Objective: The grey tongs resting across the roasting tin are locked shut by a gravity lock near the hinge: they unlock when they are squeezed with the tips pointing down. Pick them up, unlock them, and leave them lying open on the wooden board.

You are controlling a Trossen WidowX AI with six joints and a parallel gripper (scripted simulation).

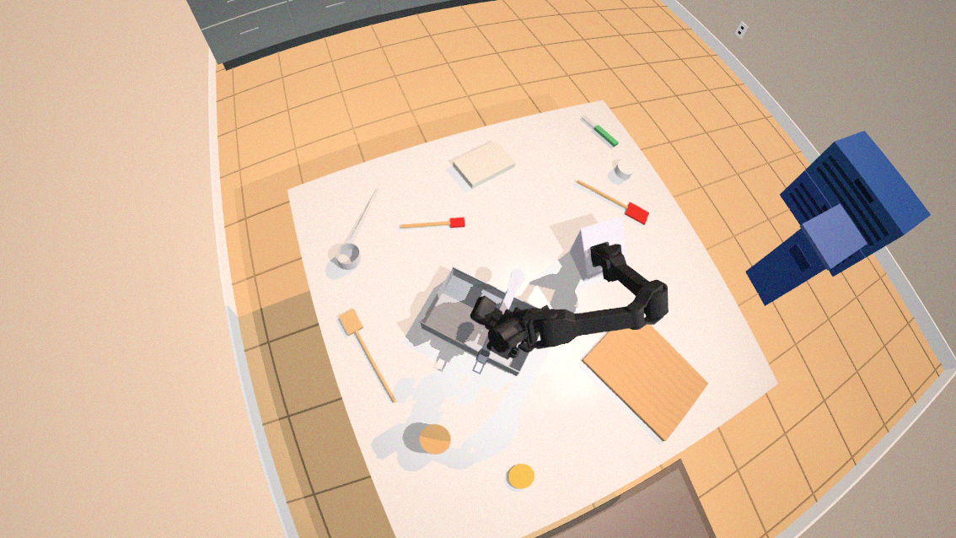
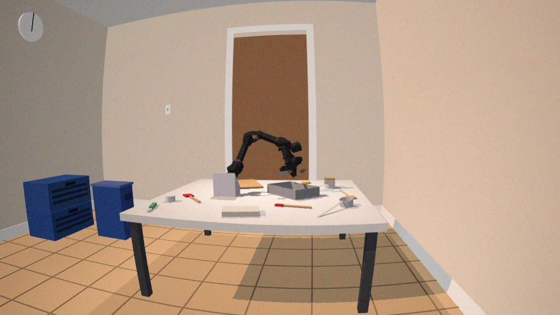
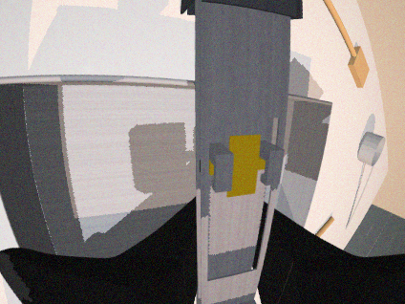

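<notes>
The yellow lock piece lies 1 cm ahead of my gripper tip, 4 cm to the left of it and 3 cm above it. Also, from my gripper tip: grey roasting tin (1 cm behind, 4 cm to the right, 8 cm below); yellow disc (4 cm ahead, 41 cm to the left, 10 cm below); jar (22 cm ahead, 23 cm to the left, 7 cm below).
</notes>
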